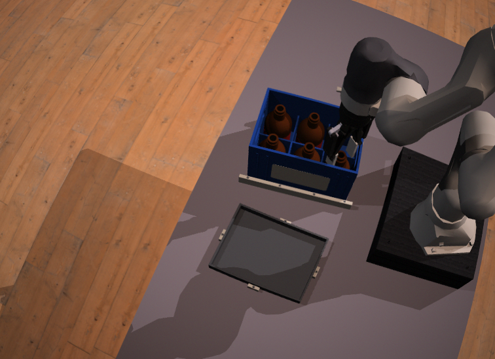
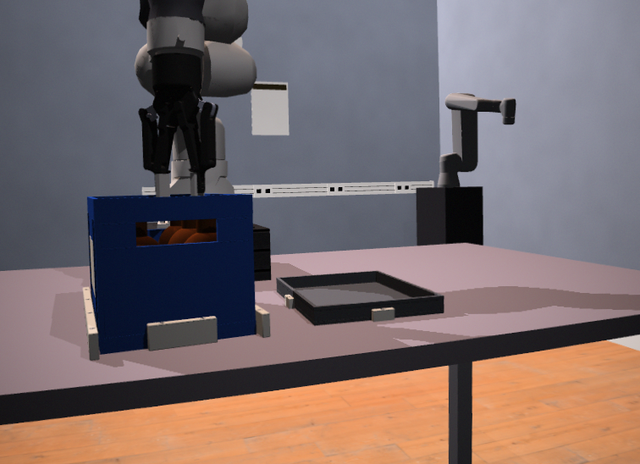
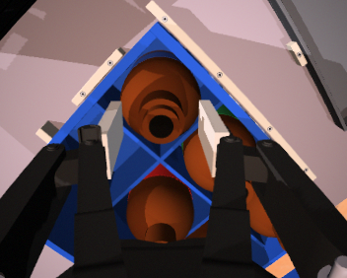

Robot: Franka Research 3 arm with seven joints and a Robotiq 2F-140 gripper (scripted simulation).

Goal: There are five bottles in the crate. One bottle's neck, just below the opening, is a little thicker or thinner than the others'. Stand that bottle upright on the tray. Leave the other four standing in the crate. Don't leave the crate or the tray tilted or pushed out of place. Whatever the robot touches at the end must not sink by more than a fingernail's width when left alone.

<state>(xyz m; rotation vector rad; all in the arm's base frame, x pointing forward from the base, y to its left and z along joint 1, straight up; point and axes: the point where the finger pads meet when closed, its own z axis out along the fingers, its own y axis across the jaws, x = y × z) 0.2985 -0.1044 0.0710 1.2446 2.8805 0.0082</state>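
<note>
Right now the bottle is 9 cm below my hand. From my hand the other things lie so: crate 9 cm ahead, 5 cm to the right, 9 cm below; then dark tray 12 cm ahead, 24 cm to the left, 16 cm below.
</note>
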